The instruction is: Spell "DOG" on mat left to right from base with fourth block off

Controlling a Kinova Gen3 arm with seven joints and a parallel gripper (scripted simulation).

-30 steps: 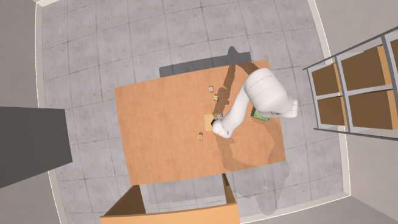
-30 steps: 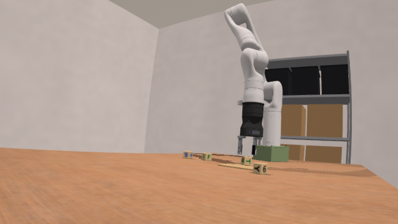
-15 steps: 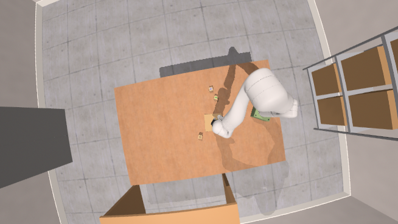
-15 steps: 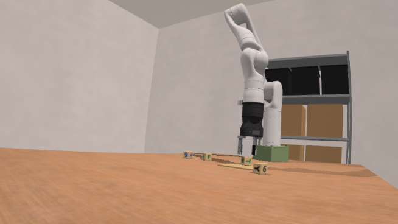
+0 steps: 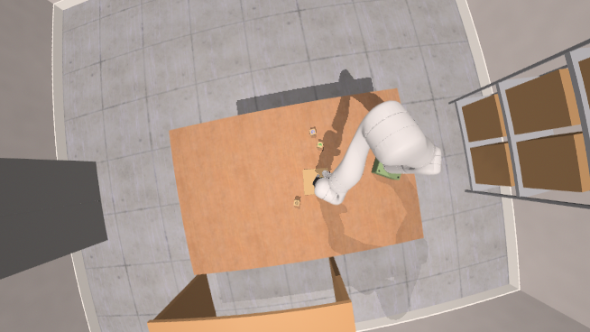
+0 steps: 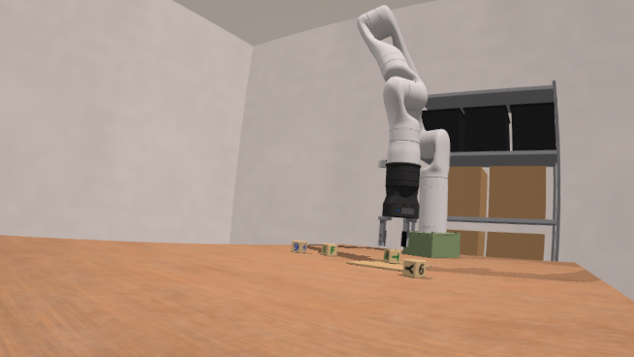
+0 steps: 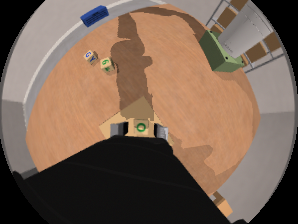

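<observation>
The wooden block is 4 cm below my hand. Also, from my hand: green-lettered block: 18 cm to the right, 4 cm below, 3 cm behind; tan mat: 6 cm below, 3 cm ahead, 1 cm to the left; blue-lettered block: 26 cm to the right, 4 cm below, 1 cm behind.
</observation>
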